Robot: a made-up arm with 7 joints.
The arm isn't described. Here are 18 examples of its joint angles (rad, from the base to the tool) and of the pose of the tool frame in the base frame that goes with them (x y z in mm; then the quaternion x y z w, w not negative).
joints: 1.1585 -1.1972 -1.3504 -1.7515 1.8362 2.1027 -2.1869
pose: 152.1 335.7 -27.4 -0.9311 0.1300 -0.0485 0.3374
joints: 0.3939 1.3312 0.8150 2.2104 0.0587 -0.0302 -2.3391
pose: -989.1 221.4 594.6 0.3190 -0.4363 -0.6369 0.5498
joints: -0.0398 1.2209 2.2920 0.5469 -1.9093 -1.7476 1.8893
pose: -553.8 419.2 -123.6 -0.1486 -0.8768 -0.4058 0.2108
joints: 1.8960 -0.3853 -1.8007 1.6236 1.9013 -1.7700 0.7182
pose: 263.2 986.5 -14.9 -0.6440 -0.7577 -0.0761 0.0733
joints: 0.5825 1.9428 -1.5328 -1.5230 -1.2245 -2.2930 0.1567
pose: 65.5 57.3 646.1 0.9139 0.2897 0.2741 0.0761
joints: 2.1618 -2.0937 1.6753 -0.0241 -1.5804 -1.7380 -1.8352
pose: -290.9 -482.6 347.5 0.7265 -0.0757 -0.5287 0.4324
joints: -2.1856 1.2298 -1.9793 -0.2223 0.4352 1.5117 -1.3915
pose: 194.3 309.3 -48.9 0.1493 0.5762 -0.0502 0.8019
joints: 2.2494 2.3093 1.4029 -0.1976 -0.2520 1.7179 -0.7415
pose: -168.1 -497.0 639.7 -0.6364 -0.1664 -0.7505 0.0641
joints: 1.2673 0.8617 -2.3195 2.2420 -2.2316 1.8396 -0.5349
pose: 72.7 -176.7 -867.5 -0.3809 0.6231 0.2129 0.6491
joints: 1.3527 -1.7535 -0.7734 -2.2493 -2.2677 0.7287 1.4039
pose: 570.9 347.2 133.4 -0.9386 0.2720 -0.0603 0.2036
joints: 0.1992 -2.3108 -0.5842 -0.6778 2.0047 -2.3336 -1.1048
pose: 288.5 -286.2 76.2 -0.9800 0.1168 0.0757 0.1419
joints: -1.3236 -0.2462 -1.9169 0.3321 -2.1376 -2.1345 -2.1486
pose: -348.9 -80.0 135.6 0.2521 -0.5916 0.4595 0.6127
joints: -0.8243 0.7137 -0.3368 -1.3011 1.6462 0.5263 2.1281
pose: 122.8 1.6 -268.5 0.8043 -0.3973 -0.1898 0.3990
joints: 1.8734 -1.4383 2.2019 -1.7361 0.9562 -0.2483 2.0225
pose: 114.8 499.7 -40.2 0.9899 -0.0063 0.0480 0.1330
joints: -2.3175 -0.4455 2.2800 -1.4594 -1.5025 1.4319 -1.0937
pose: 306.2 -120.1 -379.5 -0.8239 -0.5089 0.2478 0.0280
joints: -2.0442 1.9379 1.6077 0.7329 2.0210 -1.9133 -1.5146
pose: 723.1 80.3 544.3 0.4525 0.5970 0.4896 0.4462
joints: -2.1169 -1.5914 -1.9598 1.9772 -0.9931 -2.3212 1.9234
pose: -351.7 -186.2 9.2 0.5045 0.3091 -0.0803 0.8022
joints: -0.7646 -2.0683 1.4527 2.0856 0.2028 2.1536 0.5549
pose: 514.3 193.1 783.0 -0.0051 -0.8279 -0.3657 0.4253
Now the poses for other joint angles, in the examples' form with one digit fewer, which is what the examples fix.
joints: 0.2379 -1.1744 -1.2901 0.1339 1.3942 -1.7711 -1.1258
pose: 257 -389 414 0.862 -0.008 0.111 0.495
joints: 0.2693 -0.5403 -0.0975 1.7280 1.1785 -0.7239 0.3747
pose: -858 -519 -540 -0.388 0.823 -0.407 0.077
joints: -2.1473 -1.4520 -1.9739 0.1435 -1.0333 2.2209 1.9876
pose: -351 -215 7 0.101 0.653 -0.446 0.604
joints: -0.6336 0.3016 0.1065 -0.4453 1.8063 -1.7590 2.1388
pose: -69 30 473 -0.278 -0.277 -0.214 0.895
